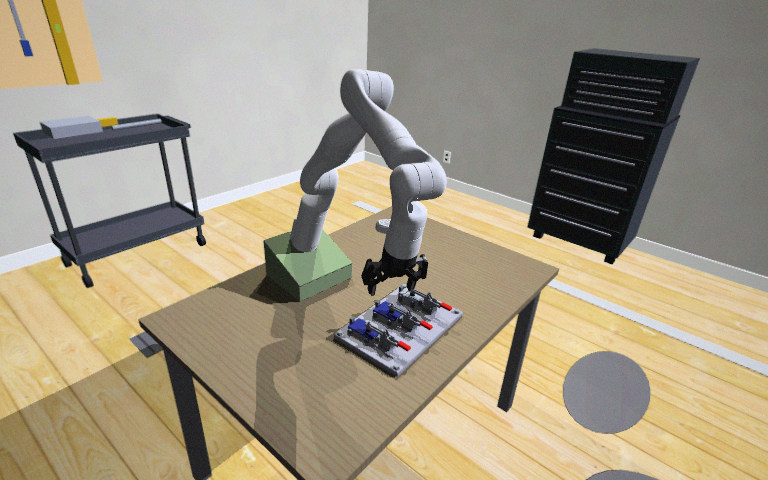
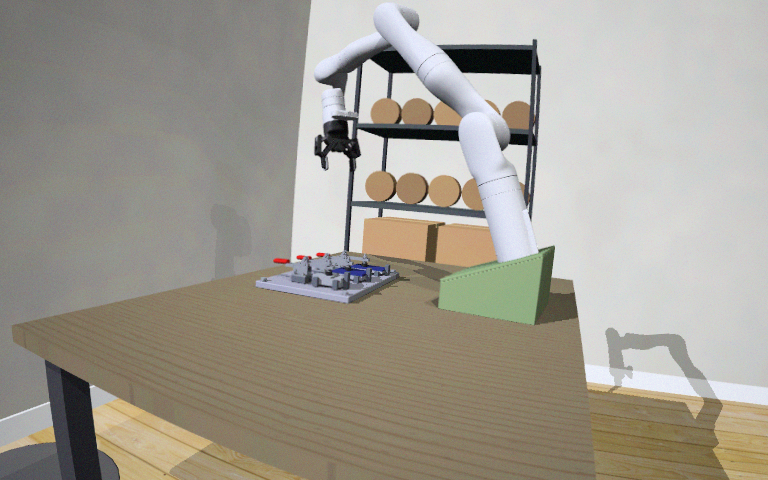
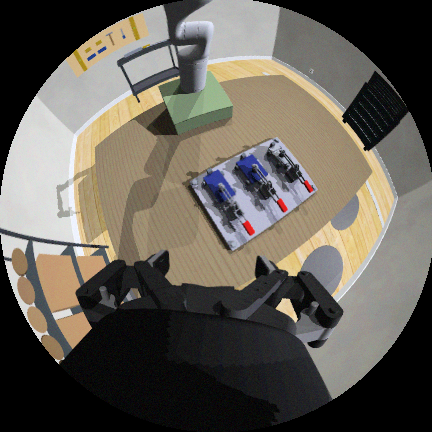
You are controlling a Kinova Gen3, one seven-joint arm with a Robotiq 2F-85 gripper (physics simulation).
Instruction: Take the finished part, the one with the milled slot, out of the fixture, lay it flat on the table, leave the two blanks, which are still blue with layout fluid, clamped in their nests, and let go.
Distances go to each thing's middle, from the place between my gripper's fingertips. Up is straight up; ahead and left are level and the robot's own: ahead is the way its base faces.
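Labels:
Taking the fixture plate (image 1: 420, 338) as my reference, I find that my gripper is now 28 cm above it, 9 cm past it and 21 cm to the right of it.

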